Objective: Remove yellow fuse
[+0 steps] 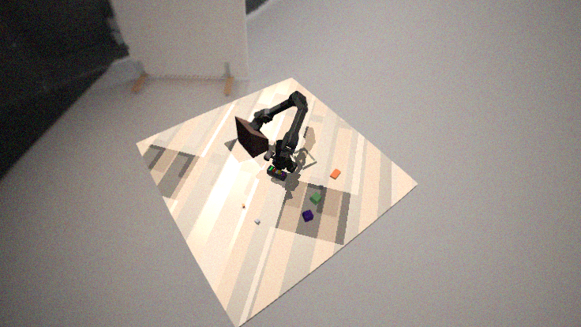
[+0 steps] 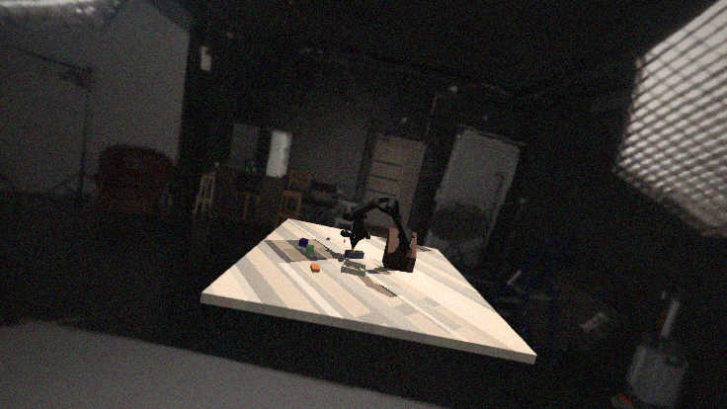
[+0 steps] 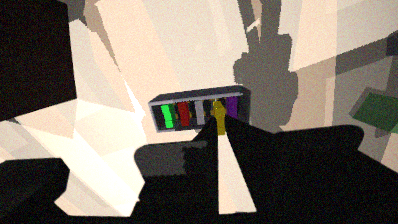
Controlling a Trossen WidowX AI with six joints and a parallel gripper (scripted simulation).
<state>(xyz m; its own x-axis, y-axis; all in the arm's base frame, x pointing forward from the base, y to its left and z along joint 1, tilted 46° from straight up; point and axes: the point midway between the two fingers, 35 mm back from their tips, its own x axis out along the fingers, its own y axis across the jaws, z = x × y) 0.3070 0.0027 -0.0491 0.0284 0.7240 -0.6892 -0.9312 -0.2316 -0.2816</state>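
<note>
The purple fuse lies 2 cm ahead of my gripper tip, 1 cm to the left of it and 4 cm below it. From my gripper tip the other things lie so: green fuse: 5 cm behind, 2 cm to the right, 4 cm below; red fuse: 4 cm behind, 1 cm to the right, 4 cm below; yellow fuse: 1 cm below.
</note>
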